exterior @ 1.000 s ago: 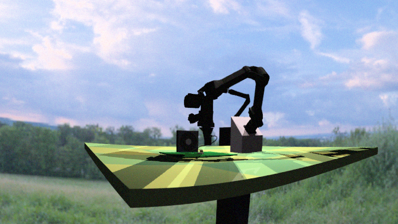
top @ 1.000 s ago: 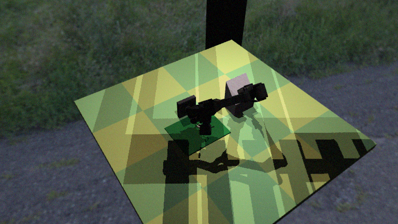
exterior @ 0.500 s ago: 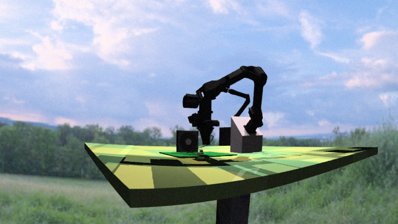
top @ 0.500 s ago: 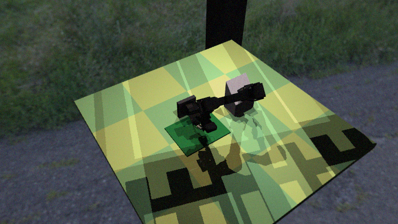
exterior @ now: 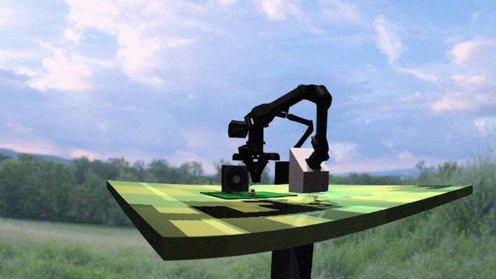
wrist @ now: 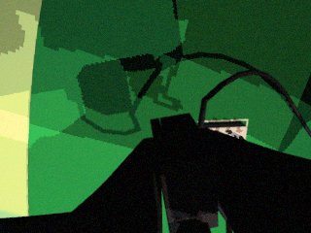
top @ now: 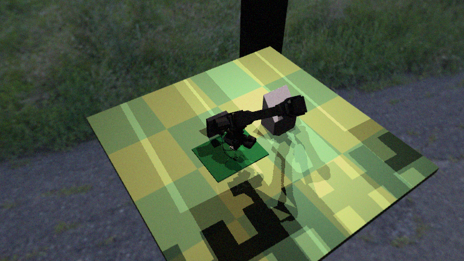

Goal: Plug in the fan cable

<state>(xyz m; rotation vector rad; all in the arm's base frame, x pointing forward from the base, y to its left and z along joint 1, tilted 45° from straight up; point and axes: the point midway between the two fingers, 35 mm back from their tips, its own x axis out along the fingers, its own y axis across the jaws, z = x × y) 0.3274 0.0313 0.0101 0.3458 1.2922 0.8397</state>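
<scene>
Now: gripper tip 8 cm above the green board, 4 cm to the left of it and 1 cm short of it. Round my gripper tip: black plug 1 cm behind, 1 cm above; black fan 18 cm to the right, 2 cm behind, 1 cm below.
</scene>
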